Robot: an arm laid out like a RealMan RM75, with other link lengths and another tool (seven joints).
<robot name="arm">
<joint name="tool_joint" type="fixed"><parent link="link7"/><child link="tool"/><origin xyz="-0.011 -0.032 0.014" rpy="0 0.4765 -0.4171"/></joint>
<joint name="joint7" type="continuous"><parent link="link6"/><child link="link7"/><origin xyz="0 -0.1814 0" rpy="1.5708 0 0"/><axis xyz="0 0 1"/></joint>
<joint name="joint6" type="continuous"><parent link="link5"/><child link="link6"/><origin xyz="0 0 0" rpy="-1.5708 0 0"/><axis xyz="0 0 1"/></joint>
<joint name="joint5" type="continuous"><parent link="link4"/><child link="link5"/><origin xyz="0 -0.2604 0" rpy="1.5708 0 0"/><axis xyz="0 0 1"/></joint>
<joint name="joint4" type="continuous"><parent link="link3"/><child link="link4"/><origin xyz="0 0 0" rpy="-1.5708 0 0"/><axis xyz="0 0 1"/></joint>
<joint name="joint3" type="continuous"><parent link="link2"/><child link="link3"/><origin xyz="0 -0.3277 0" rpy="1.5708 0 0"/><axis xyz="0 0 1"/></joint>
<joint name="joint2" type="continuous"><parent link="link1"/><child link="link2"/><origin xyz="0 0 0" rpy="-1.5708 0 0"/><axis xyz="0 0 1"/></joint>
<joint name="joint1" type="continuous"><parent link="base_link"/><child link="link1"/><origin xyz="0 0 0.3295"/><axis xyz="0 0 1"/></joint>
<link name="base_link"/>
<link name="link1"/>
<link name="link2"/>
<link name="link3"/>
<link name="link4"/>
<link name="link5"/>
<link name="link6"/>
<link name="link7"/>
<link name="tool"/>
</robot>
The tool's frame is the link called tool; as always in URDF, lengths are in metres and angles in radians. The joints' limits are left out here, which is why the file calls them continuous.
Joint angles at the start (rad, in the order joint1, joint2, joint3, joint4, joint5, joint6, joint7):
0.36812, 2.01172, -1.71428, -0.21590, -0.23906, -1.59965, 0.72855
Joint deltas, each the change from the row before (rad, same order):
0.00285, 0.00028, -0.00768, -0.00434, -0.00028, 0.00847, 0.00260
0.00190, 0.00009, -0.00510, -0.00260, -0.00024, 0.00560, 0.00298
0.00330, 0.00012, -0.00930, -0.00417, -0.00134, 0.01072, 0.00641
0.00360, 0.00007, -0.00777, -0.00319, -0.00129, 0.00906, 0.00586
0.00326, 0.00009, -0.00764, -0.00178, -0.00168, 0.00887, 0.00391
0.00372, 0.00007, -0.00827, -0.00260, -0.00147, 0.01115, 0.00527
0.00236, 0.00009, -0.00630, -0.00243, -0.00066, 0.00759, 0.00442
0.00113, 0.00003, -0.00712, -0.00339, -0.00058, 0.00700, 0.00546
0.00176, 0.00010, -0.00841, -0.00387, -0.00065, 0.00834, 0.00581
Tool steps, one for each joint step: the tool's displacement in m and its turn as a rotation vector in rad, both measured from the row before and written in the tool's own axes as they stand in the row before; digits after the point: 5 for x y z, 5 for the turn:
-0.00039, 0.00135, 0.00308, -0.00859, 0.00400, -0.00111
-0.00015, 0.00086, 0.00200, -0.00624, 0.00296, 0.00034
0.00010, 0.00171, 0.00357, -0.01220, 0.00687, 0.00136
-0.00010, 0.00138, 0.00328, -0.01083, 0.00567, 0.00107
0.00036, 0.00144, 0.00291, -0.00972, 0.00714, -0.00020
0.00038, 0.00137, 0.00341, -0.01037, 0.00840, 0.00063
0.00014, 0.00106, 0.00239, -0.00776, 0.00530, 0.00099
0.00026, 0.00134, 0.00207, -0.00861, 0.00492, 0.00195
0.00017, 0.00157, 0.00259, -0.00998, 0.00573, 0.00157

